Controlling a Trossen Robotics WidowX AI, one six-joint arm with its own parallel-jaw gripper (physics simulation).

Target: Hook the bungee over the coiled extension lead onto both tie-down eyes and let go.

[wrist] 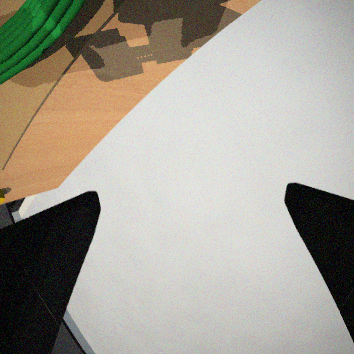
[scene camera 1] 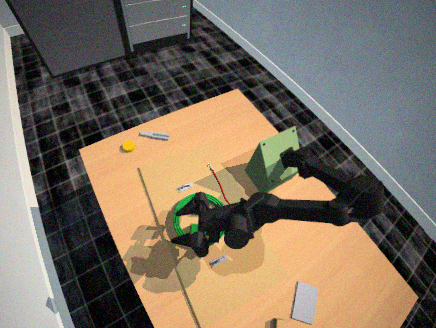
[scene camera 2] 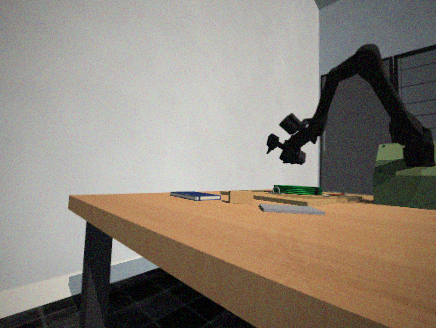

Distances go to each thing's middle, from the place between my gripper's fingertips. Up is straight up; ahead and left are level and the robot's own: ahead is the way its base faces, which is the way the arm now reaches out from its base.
Now: the green coiled extension lead (wrist: pixel 34 34) 140 mm below my hand and 100 mm behind it. From my hand the other things lie so: grey plate (scene camera 1: pixel 305 300): 440 mm to the left, 250 mm behind, 160 mm below.
